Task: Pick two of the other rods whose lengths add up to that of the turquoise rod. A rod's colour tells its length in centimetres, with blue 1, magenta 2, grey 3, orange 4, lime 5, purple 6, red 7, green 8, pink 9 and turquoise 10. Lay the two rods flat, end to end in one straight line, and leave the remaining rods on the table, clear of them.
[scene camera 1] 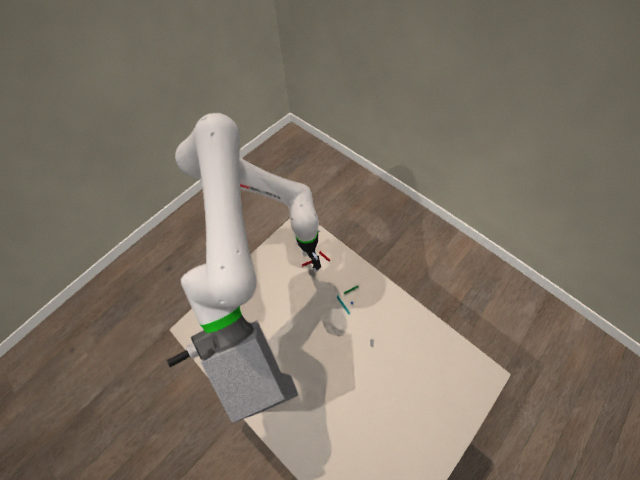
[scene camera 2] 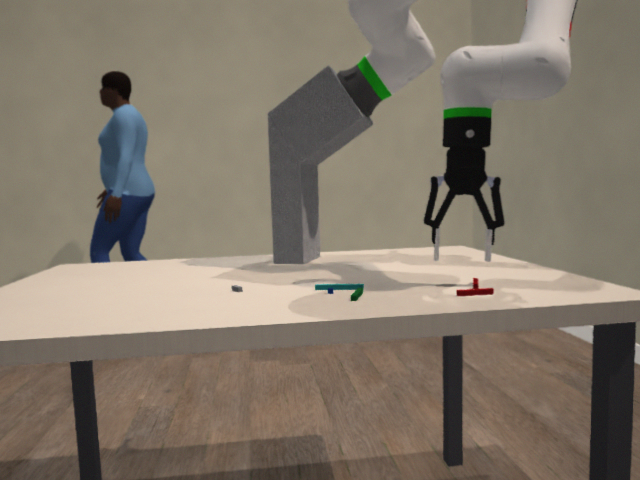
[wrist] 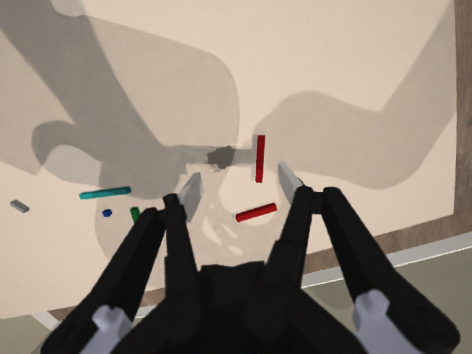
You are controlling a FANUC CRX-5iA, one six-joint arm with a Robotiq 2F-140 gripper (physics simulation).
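Where they show: gripper, fingertip midpoint: (scene camera 1: pixel 311 263) (scene camera 2: pixel 461 260) (wrist: pixel 239 177); arm's base, origin of the base link: (scene camera 1: pixel 231 339) (scene camera 2: pixel 352 95).
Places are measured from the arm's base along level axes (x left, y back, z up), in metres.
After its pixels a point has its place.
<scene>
The turquoise rod (scene camera 1: pixel 343 304) {z -0.458, x -0.027, y -0.438 m} (scene camera 2: pixel 339 286) {z -0.461, x -0.027, y -0.443 m} (wrist: pixel 105 193) {z -0.458, x -0.020, y -0.436 m} lies flat. The blue rod (scene camera 1: pixel 352 303) {z -0.459, x -0.048, y -0.477 m} (scene camera 2: pixel 330 290) {z -0.462, x -0.043, y -0.483 m} (wrist: pixel 107 213) {z -0.459, x -0.038, y -0.476 m} and green rod (scene camera 1: pixel 351 289) {z -0.458, x 0.010, y -0.515 m} (scene camera 2: pixel 357 293) {z -0.459, x 0.012, y -0.529 m} (wrist: pixel 135 214) {z -0.458, x 0.019, y -0.485 m} lie near it, apart; a finger partly hides the green one in the wrist view. One red rod (scene camera 1: pixel 324 256) {z -0.460, x 0.233, y -0.511 m} (scene camera 2: pixel 474 291) {z -0.461, x 0.232, y -0.518 m} (wrist: pixel 256 212) {z -0.458, x 0.235, y -0.509 m} lies nearer the table's wall-side edge. A second red rod (scene camera 1: pixel 307 263) {z -0.459, x 0.252, y -0.417 m} (scene camera 2: pixel 475 283) {z -0.458, x 0.247, y -0.449 m} (wrist: pixel 260 159) {z -0.458, x 0.254, y -0.420 m} lies at an angle to it, with a gap. The grey rod (scene camera 1: pixel 371 343) {z -0.459, x -0.247, y -0.433 m} (scene camera 2: pixel 236 288) {z -0.462, x -0.243, y -0.446 m} (wrist: pixel 19 206) {z -0.460, x -0.239, y -0.437 m} lies farthest off. My gripper (scene camera 1: pixel 316 266) {z -0.414, x 0.225, y -0.426 m} (scene camera 2: pixel 462 259) {z -0.414, x 0.225, y -0.426 m} (wrist: pixel 239 177) {z -0.414, x 0.225, y -0.426 m} is open, empty, above the table near the red rods.
The rods lie on a pale table (scene camera 1: pixel 429 382) {z -0.468, x -0.528, y -0.536 m} (scene camera 2: pixel 129 310) {z -0.468, x -0.401, y -0.613 m} (wrist: pixel 350 40) {z -0.468, x 0.380, y -0.295 m}. The grey robot pedestal (scene camera 1: pixel 242 377) {z 0.022, x -0.122, y 0.021 m} (scene camera 2: pixel 289 206) {z -0.305, x -0.183, y -0.051 m} stands at one side of it. A person (scene camera 2: pixel 124 149) in a blue top stands beyond the table. The arm casts broad shadows across the table top.
</scene>
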